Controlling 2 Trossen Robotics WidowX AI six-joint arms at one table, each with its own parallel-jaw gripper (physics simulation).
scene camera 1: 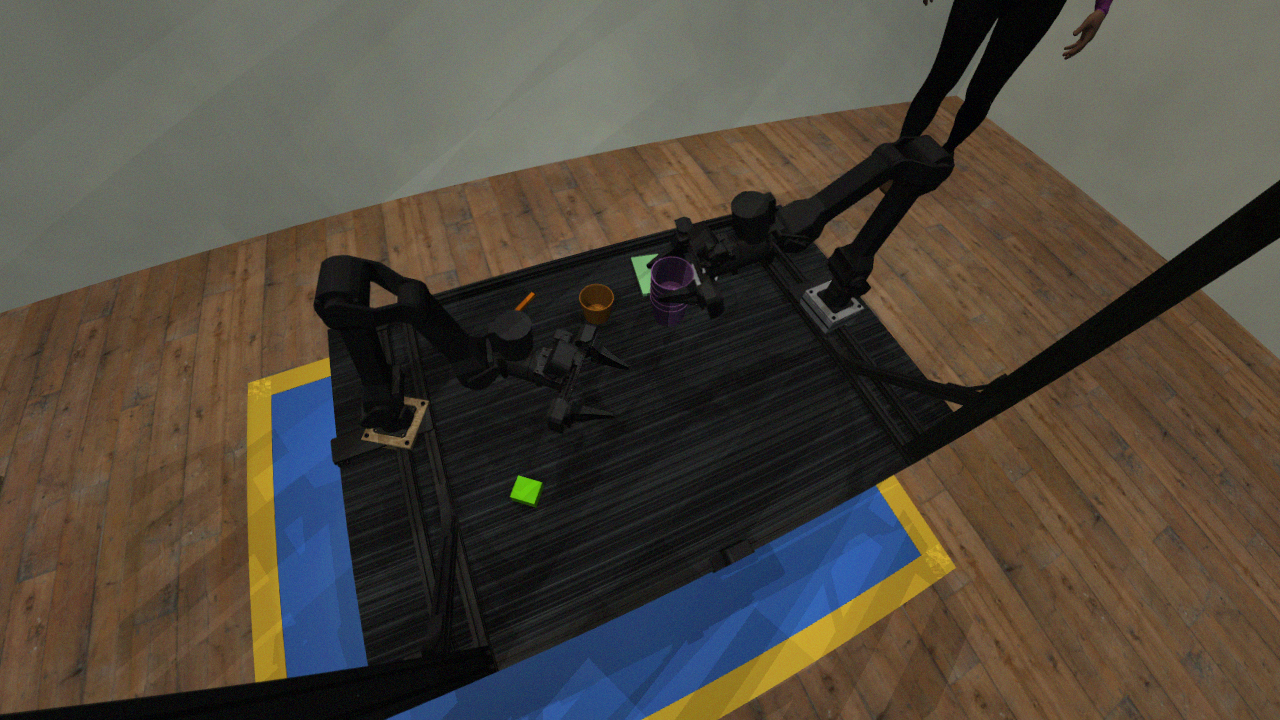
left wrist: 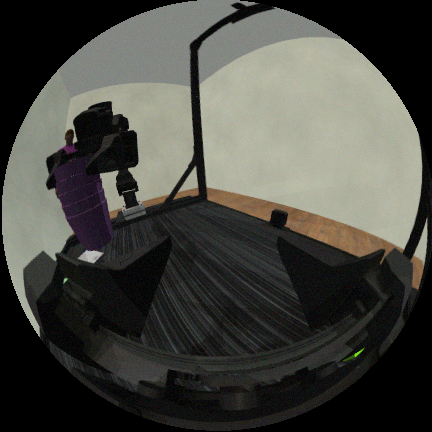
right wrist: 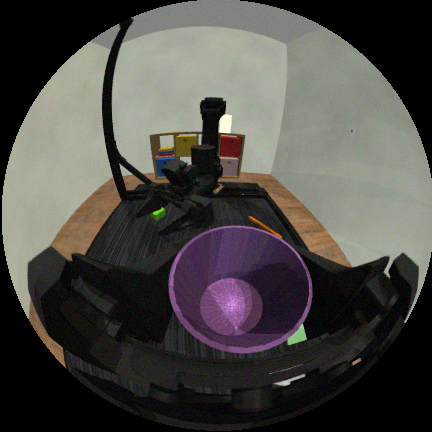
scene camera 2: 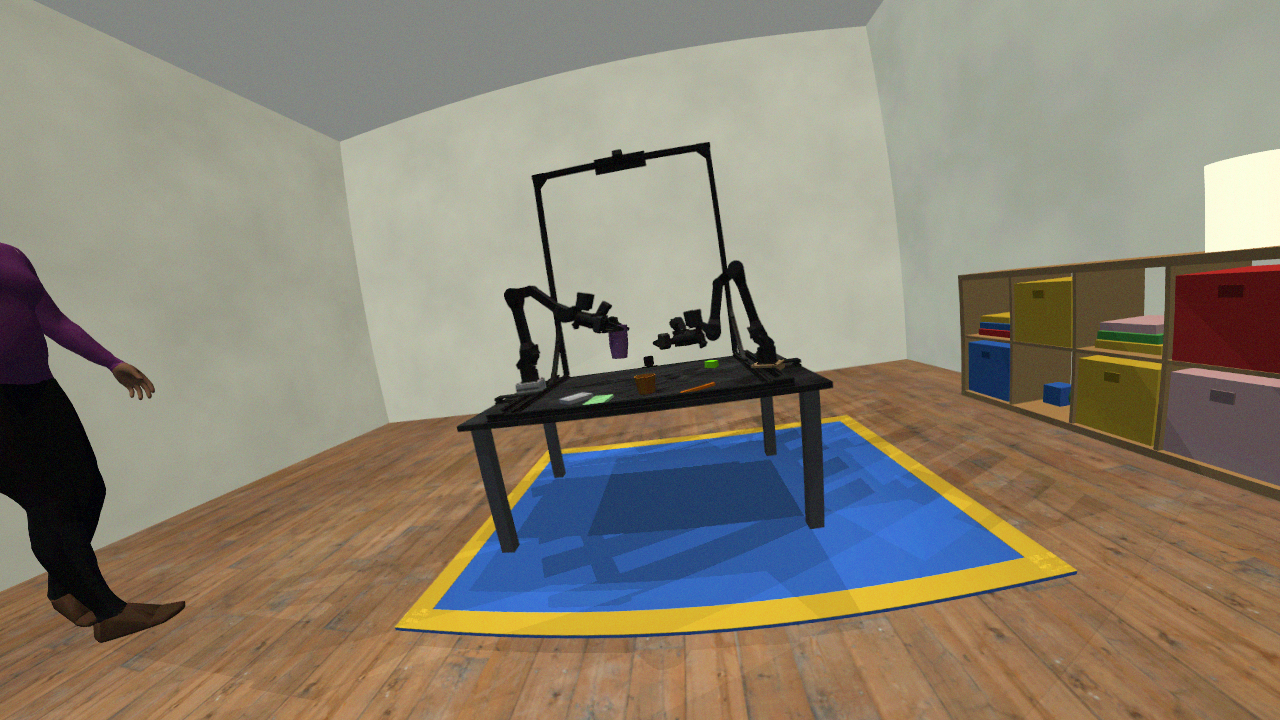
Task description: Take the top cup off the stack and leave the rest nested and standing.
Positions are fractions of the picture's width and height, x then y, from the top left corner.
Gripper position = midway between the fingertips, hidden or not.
Note:
My left gripper (left wrist: 0.52, 0.56) is open, holding nothing. Also in view: an orange cup (scene camera 1: 0.47, 0.42). Also in view: my right gripper (scene camera 1: 0.51, 0.39).
My left gripper shows as well in the right wrist view (right wrist: 0.34, 0.52). My right gripper shows as well in the left wrist view (left wrist: 0.15, 0.41) and in the right wrist view (right wrist: 0.55, 0.57). The left wrist view misses the orange cup, which is hidden by my left gripper.

